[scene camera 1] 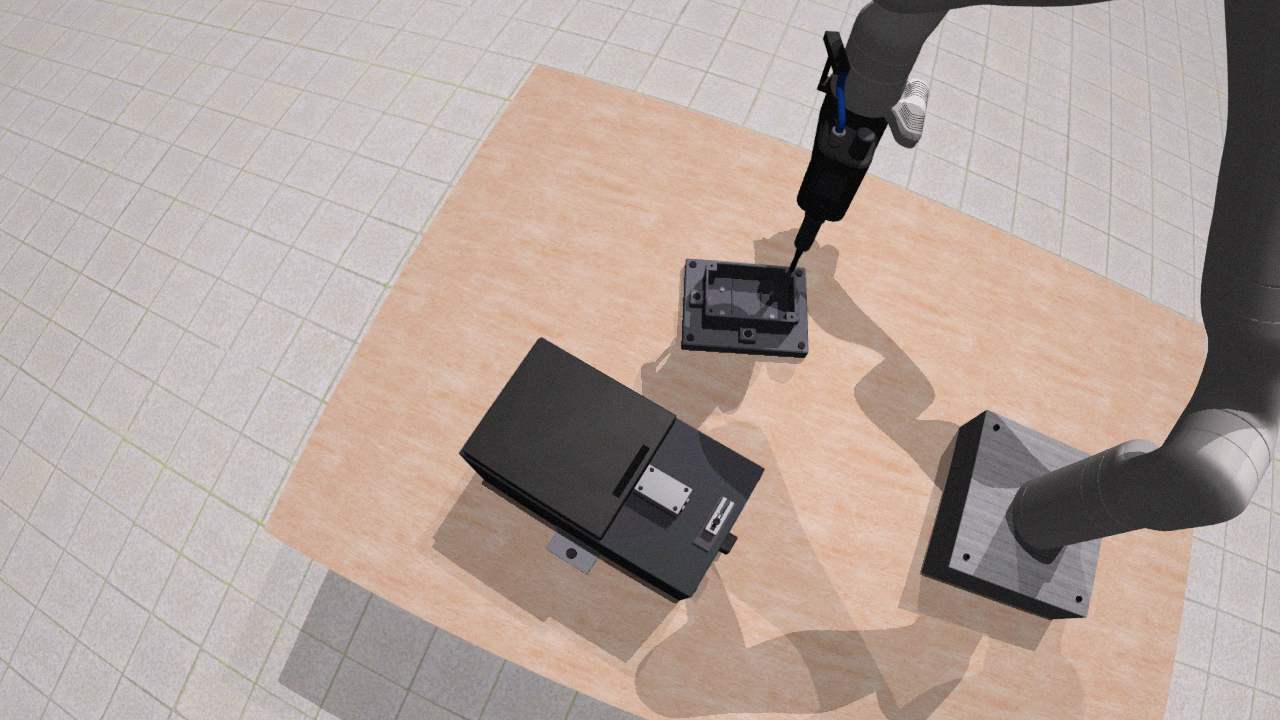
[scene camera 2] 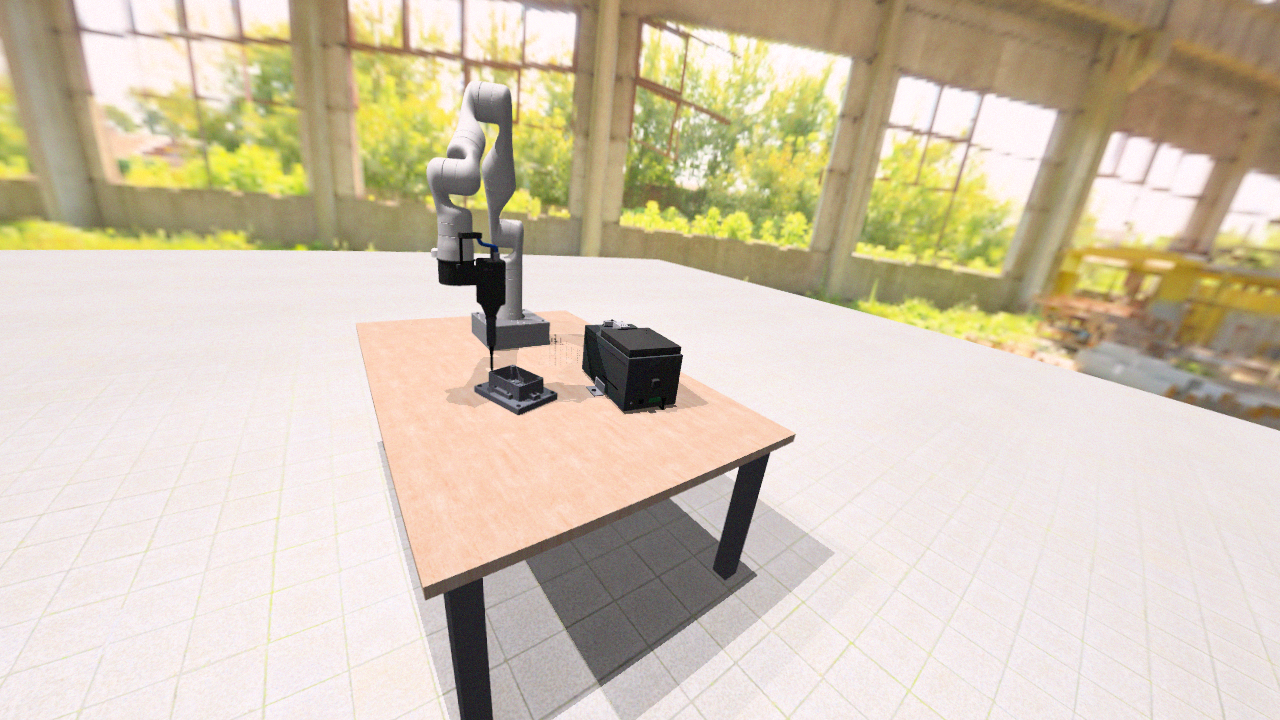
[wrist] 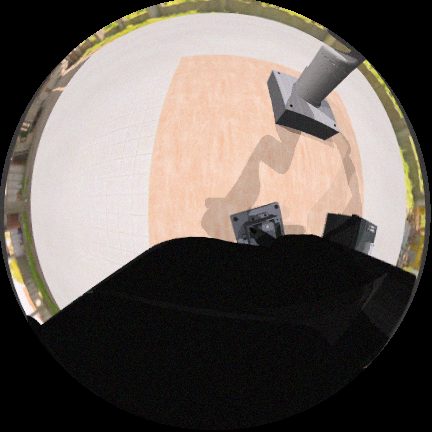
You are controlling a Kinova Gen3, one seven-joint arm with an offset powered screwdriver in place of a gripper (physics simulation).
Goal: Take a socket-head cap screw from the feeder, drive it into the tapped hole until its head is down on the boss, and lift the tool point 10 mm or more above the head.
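Note:
The black powered screwdriver (scene camera 1: 791, 270) (scene camera 2: 491, 367) hangs from the arm, its thin bit pointing down at the back right corner of the open dark housing (scene camera 1: 747, 320) (scene camera 2: 516, 390) in scene camera 1. In scene camera 2 the tip is at the housing's far left corner. Whether the tip touches the corner boss cannot be told. No screw can be made out at the tip, and the tapped hole there is too small to see. The black feeder (scene camera 1: 572, 429) (scene camera 2: 646, 380) (wrist: 341, 229) stands apart from the housing, with a small light pickup block (scene camera 1: 718, 516) on its low end.
The housing stands on a dark base plate (scene camera 1: 742, 351) (scene camera 2: 520, 408) (wrist: 242, 220) with corner holes. The arm's grey base block (scene camera 1: 971, 537) (scene camera 2: 510, 334) (wrist: 300, 119) stands at one end of the wooden table (scene camera 1: 465, 250) (scene camera 2: 572, 474) (wrist: 200, 125). The tool's black body covers the lower wrist view.

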